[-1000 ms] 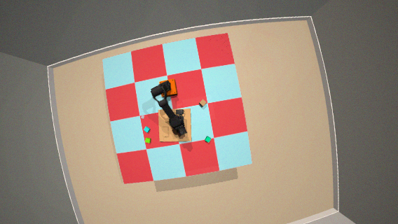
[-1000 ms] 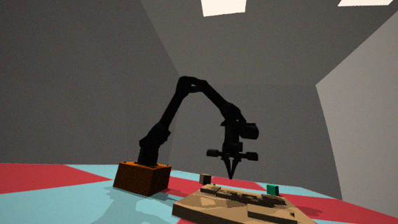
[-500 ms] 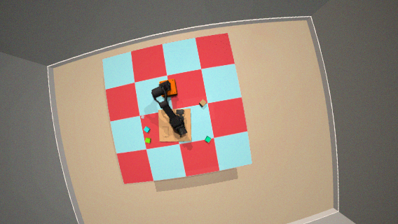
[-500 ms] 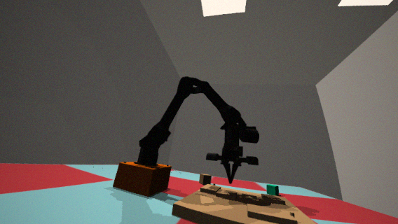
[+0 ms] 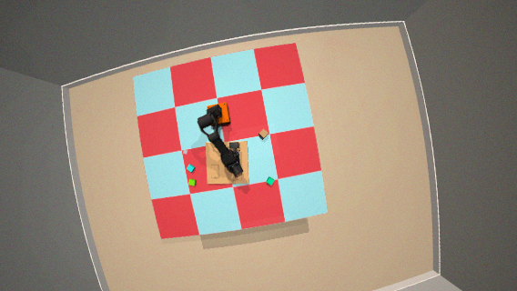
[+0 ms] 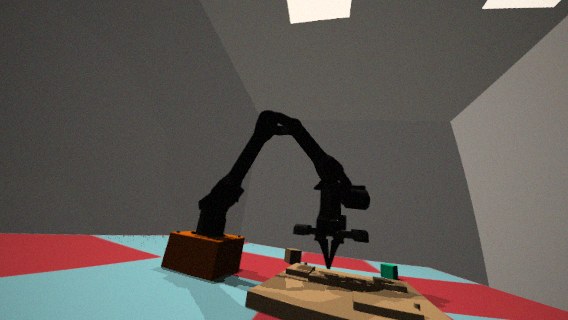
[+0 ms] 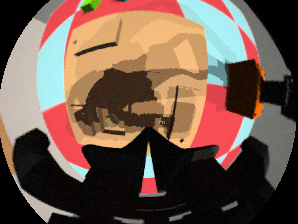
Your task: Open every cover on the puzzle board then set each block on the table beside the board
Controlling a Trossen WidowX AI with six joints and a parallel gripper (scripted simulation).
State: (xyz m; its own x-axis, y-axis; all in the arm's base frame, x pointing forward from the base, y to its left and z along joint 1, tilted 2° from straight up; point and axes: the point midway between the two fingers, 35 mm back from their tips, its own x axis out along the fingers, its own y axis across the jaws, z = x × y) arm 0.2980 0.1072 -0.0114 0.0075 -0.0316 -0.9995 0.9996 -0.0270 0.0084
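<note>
My gripper tip is 7 cm to the left of the tan puzzle board, 5 cm short of it and 2 cm above it. Round my gripper tip: brown block (20 cm to the left, 15 cm behind, 1 cm below); then cyan block (34 cm to the right, 7 cm ahead, 2 cm below); then bright green block (33 cm to the right, 17 cm ahead, 2 cm below).
</note>
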